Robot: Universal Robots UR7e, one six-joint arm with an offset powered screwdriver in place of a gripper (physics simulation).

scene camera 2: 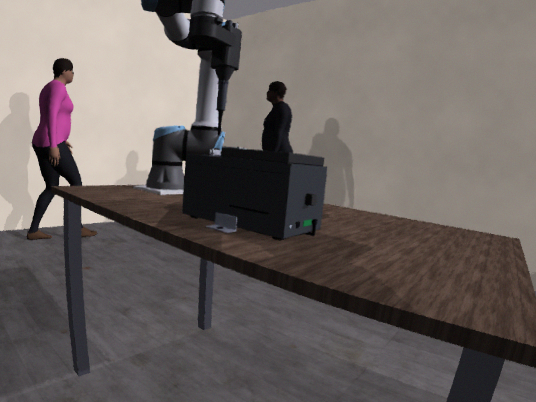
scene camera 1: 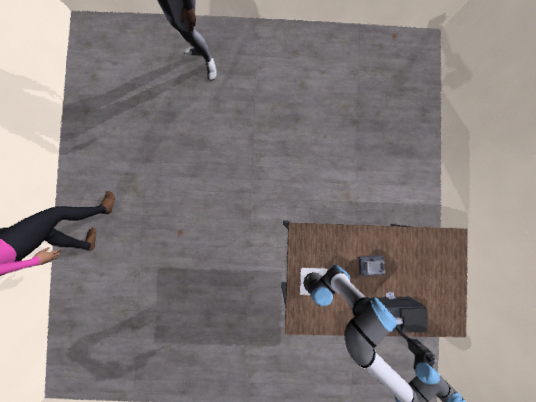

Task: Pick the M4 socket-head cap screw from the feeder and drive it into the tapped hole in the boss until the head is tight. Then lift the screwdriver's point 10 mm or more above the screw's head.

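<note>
The black screw feeder (scene camera 1: 415,321) (scene camera 2: 235,192) stands on the wooden table (scene camera 1: 445,260) (scene camera 2: 425,260). A small light metal part (scene camera 2: 215,151) shows at its upper left edge in scene camera 2. My screwdriver (scene camera 1: 400,329) (scene camera 2: 220,133) points down, its tip close above that end of the feeder. The tip is too small to tell whether it bears a screw. The M4 screw cannot be made out. A grey metal block (scene camera 1: 371,266) lies on the table beyond the feeder in scene camera 1; its boss and tapped hole cannot be made out at this size.
The arm's base stands on a white plate (scene camera 1: 303,287) (scene camera 2: 172,191) at one end of the table. A small metal bracket (scene camera 1: 390,295) (scene camera 2: 226,222) is beside the feeder. A person in pink (scene camera 1: 7,251) (scene camera 2: 55,115) and a person in dark clothes (scene camera 1: 199,44) (scene camera 2: 278,125) are away from the table.
</note>
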